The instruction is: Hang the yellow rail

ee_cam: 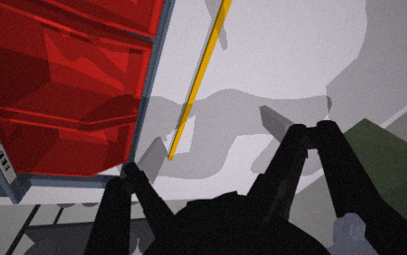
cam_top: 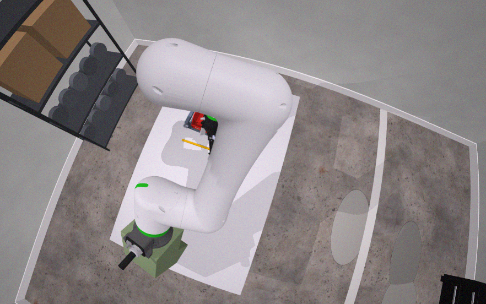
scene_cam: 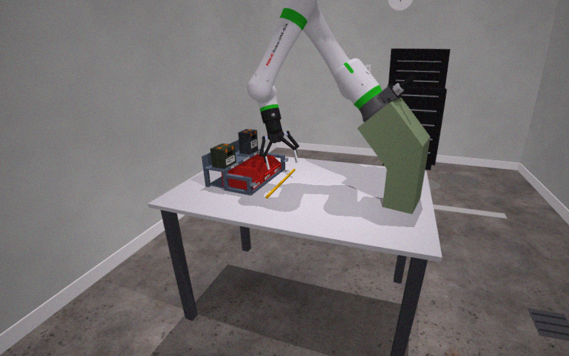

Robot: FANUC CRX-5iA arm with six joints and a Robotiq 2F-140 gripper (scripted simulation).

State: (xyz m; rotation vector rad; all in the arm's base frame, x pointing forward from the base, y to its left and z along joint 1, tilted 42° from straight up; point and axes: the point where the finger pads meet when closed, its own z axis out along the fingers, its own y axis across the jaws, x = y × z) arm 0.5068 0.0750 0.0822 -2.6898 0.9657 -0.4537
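The yellow rail is 100 mm below my hand, 10 mm to the right of it and 10 mm ahead of it.
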